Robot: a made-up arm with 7 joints.
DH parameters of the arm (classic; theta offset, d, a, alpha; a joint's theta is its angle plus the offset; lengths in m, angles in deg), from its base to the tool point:
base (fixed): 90 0.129 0 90
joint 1: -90 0.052 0.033 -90
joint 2: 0 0.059 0.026 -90
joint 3: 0 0.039 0.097 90
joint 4: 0 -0.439 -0.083 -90
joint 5: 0 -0.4 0.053 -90
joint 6: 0 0.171 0.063 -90
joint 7: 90 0.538 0.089 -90
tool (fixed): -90 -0.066 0 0
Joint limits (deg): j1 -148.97..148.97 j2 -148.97..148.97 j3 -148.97..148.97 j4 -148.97..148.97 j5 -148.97..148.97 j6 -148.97..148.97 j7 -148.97..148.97
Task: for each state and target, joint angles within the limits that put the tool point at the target. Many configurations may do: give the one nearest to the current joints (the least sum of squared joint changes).
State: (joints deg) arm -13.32 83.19 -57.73 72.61 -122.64 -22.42 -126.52
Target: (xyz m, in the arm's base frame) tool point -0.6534 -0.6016 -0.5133
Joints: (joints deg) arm -51.63 60.05 -20.90 54.82 -108.64 8.39 -130.46
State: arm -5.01 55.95 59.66 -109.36 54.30 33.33 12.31
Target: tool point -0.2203 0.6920 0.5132
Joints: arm -18.91 38.62 73.34 -111.34 62.42 52.70 16.72
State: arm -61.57 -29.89 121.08 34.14 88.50 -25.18 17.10
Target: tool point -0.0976 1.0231 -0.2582
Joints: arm -96.09 -59.42 128.84 20.65 91.15 -12.12 23.64
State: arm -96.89 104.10 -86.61 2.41 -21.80 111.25 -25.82
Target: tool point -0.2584 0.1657 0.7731
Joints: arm -104.91 108.99 -62.60 -14.17 -3.11 120.71 -21.94
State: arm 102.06 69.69 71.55 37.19 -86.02 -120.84 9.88
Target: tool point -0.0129 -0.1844 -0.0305
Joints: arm 82.49 66.16 70.17 50.67 -58.73 -125.83 2.47
